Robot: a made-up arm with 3 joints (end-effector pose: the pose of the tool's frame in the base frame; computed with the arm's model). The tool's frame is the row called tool. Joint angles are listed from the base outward.
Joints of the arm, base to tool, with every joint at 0 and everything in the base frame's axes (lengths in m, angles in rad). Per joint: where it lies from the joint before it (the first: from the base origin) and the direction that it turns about. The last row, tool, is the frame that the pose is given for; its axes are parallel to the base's.
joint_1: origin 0 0 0.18 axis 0 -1 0
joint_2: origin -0.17 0.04 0.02 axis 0 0 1
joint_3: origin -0.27 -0.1 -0.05 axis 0 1 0
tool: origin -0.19 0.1 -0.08
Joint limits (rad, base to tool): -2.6..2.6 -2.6..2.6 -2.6..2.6
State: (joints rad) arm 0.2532 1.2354 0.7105
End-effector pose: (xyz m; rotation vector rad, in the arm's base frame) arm -0.3215 -0.4002 0.1312 -0.5770 0.3972 1.1033
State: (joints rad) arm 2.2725 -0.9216 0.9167
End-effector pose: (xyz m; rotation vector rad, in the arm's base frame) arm 0.2299 0.3977 -0.2037 0.9911 -1.2525 0.0236
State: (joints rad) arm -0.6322 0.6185 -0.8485
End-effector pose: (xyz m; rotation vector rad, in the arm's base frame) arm -0.4909 -0.1546 0.2602 0.4180 -0.2093 0.4575
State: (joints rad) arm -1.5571 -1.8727 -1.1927
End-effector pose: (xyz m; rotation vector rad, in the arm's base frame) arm -0.2373 0.2938 0.2677 -1.8443 0.2507 -0.3660
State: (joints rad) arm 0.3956 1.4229 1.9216
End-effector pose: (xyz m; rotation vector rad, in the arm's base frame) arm -0.2627 -0.2368 0.2609 -1.4176 1.2404 0.6198
